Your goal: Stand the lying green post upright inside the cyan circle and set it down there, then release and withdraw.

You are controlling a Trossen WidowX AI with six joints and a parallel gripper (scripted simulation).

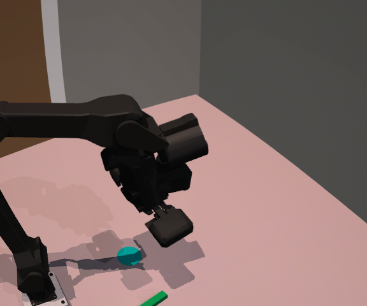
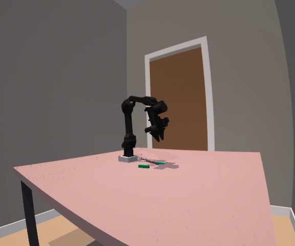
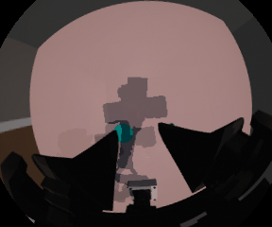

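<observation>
My gripper tip is 150 mm above the green post, 90 mm to the left of it and 70 mm past it. From my gripper tip the other things lie so: cyan circle (150 mm below, 60 mm to the left, 50 mm behind).
</observation>
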